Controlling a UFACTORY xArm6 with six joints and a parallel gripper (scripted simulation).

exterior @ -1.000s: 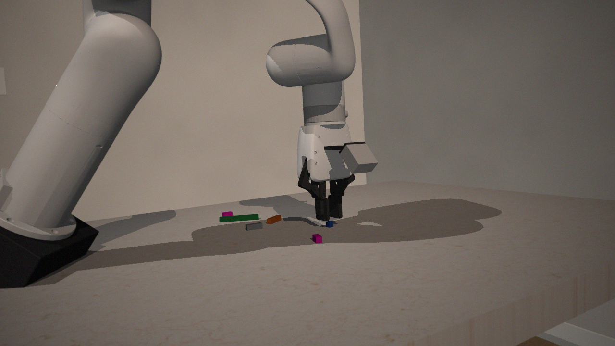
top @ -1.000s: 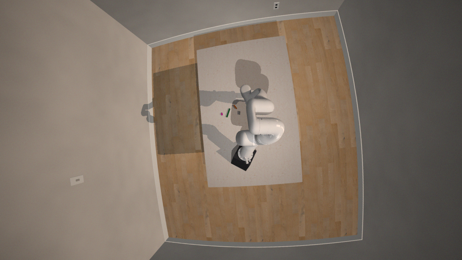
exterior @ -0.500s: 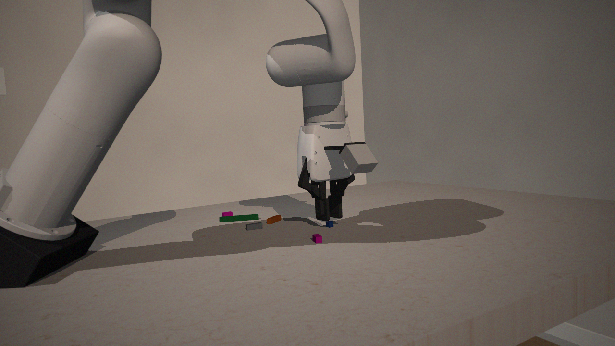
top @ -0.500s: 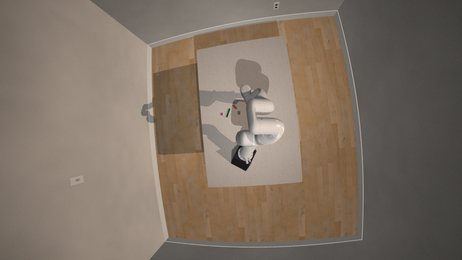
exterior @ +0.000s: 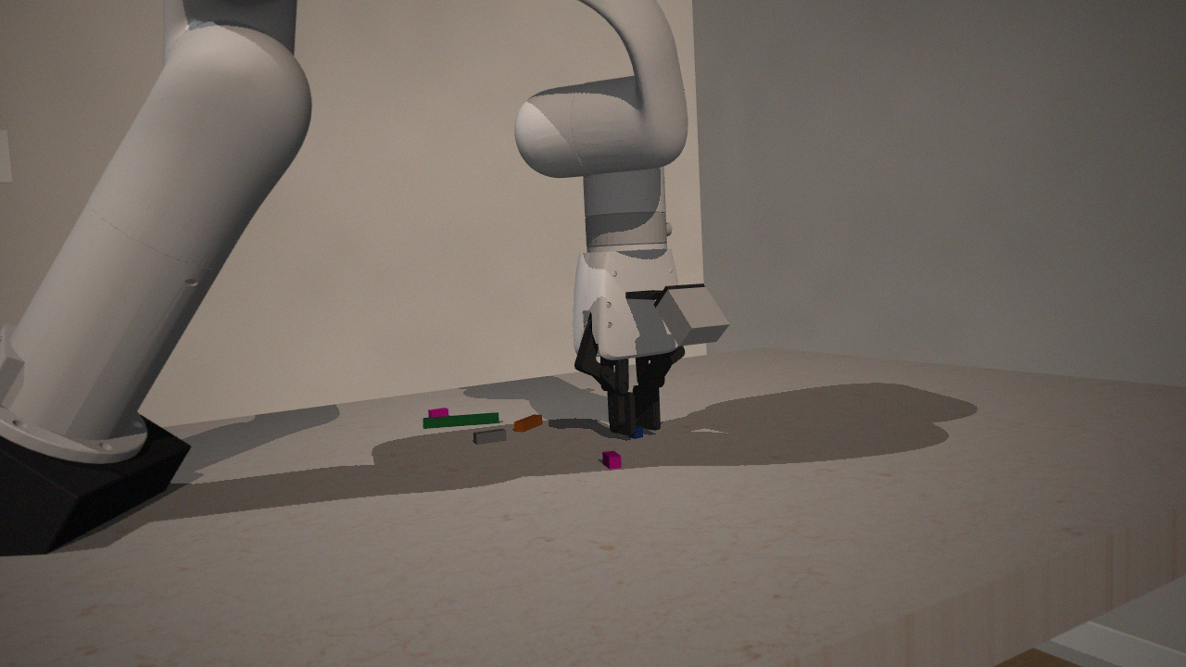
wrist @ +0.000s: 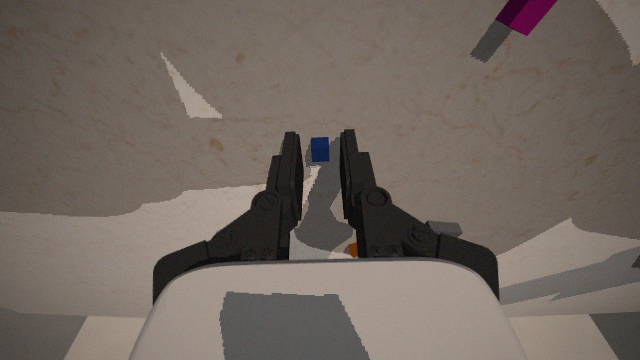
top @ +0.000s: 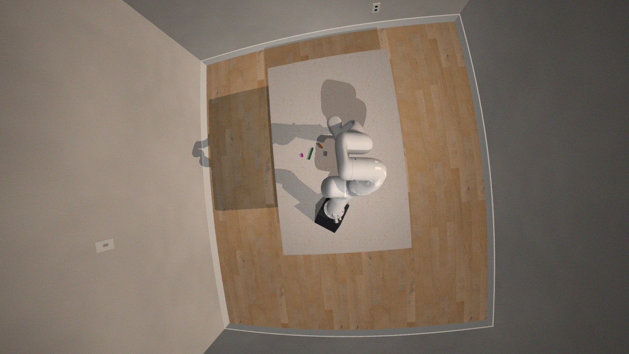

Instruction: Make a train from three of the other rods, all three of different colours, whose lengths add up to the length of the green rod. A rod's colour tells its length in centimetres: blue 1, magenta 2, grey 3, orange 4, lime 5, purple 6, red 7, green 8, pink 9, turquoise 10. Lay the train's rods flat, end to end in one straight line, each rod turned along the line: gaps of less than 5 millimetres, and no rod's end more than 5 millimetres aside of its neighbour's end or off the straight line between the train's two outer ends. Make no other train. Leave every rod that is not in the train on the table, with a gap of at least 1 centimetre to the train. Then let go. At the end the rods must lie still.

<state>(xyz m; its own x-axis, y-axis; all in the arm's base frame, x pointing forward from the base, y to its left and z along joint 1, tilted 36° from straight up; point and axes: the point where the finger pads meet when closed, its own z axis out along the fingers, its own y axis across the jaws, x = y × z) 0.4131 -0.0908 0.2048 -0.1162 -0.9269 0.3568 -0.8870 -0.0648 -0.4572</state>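
The blue rod is 20 mm below my hand. Also, from my hand: green rod (60 mm behind, 200 mm to the left, 20 mm below); then grey rod (90 mm behind, 110 mm to the left, 20 mm below); then orange rod (30 mm behind, 130 mm to the left, 20 mm below).
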